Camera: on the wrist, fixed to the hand. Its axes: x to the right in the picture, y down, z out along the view.
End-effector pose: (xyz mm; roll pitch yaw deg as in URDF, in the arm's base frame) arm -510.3 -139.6 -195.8 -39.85 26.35 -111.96
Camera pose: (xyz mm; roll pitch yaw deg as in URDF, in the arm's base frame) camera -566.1 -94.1 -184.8 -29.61 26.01 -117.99
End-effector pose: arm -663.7 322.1 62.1 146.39 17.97 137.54
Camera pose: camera -694.6 257.7 76.3 161.02 17.51 143.21
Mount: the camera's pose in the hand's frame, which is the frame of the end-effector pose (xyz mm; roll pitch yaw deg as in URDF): -24.0 -53.0 -43.8 12.78 3.31 -4.30
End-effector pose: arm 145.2 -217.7 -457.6 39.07 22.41 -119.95
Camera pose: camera 157.4 -169.4 -510.8 51.38 27.68 -121.36
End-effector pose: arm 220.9 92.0 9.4 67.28 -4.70 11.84
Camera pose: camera 198.7 107.7 -58.1 80.13 0.54 13.24
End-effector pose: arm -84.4 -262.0 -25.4 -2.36 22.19 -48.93
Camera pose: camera -150.6 -269.4 -54.8 8.57 25.25 -53.82
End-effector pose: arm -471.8 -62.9 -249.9 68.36 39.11 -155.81
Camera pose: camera -408.5 -57.7 -285.5 82.65 44.31 -153.72
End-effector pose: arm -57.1 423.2 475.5 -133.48 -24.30 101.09
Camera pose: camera -52.1 373.1 528.1 -120.86 -29.70 101.72
